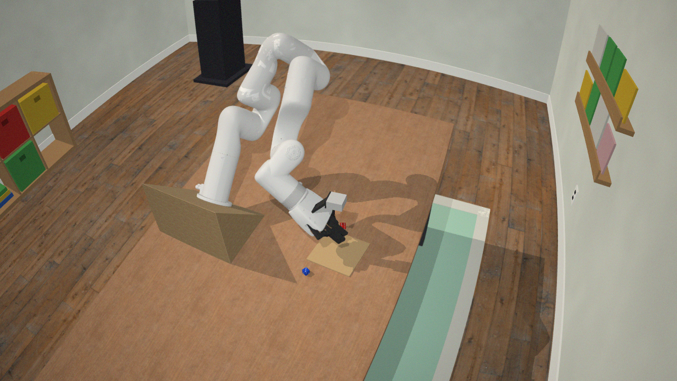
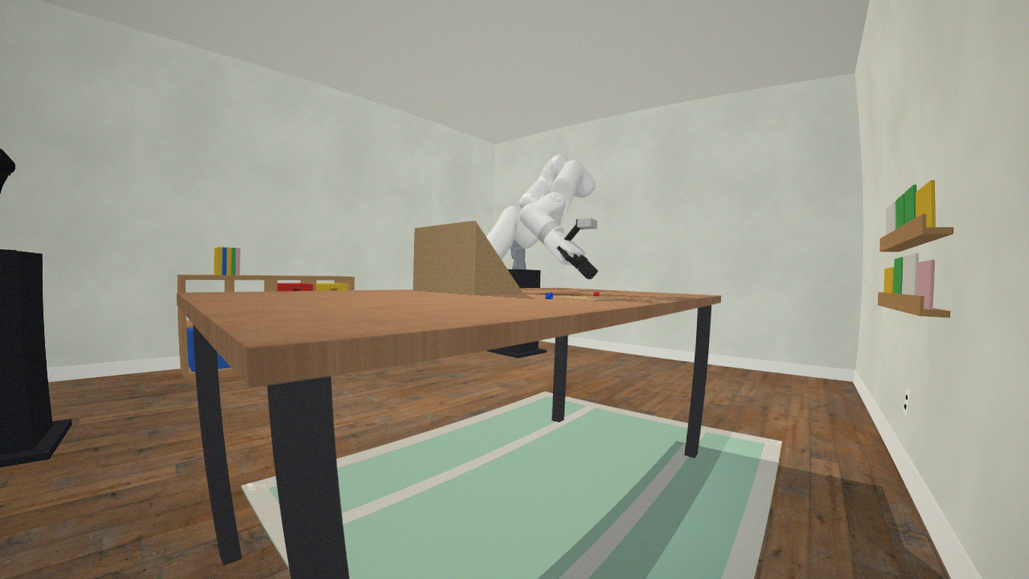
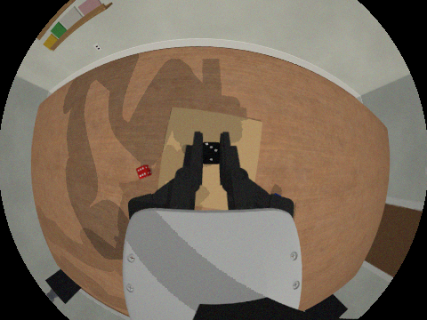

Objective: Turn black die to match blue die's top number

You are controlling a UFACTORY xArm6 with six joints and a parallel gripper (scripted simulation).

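My gripper is now 8 cm above the tan mat. Also, from my hand: blue die 11 cm to the right, 7 cm below, 5 cm behind; black die 1 cm below, 1 cm ahead; red die 10 cm to the left, 7 cm below, 3 cm behind.
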